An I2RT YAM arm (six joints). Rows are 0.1 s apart.
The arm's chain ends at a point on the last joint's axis. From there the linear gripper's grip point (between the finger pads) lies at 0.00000 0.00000 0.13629 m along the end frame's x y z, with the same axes.
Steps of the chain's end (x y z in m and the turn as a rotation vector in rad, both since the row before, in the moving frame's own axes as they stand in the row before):
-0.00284 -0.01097 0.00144 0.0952 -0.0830 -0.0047
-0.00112 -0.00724 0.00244 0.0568 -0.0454 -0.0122
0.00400 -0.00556 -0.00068 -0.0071 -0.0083 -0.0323
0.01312 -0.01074 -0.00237 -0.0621 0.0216 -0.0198
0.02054 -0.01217 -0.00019 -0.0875 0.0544 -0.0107
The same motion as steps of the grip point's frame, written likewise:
-0.01415 -0.02388 0.00035 0.0952 -0.0830 -0.0047
-0.00735 -0.01494 0.00208 0.0568 -0.0454 -0.0122
0.00288 -0.00457 -0.00069 -0.0071 -0.0083 -0.0323
0.01615 -0.00231 -0.00266 -0.0621 0.0216 -0.0198
0.02800 -0.00031 -0.00091 -0.0875 0.0544 -0.0107

